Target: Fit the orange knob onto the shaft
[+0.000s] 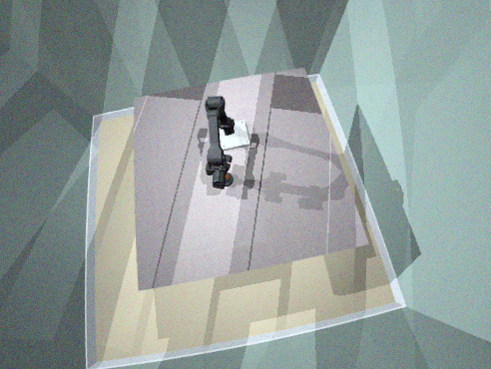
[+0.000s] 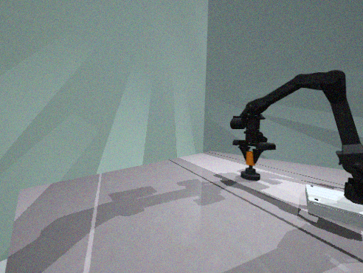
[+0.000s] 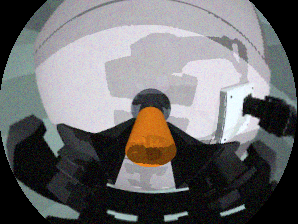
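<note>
My gripper tip is 2 cm below the orange knob. From my gripper tip the other things lie so: dark round pedestal 4 cm below.
</note>
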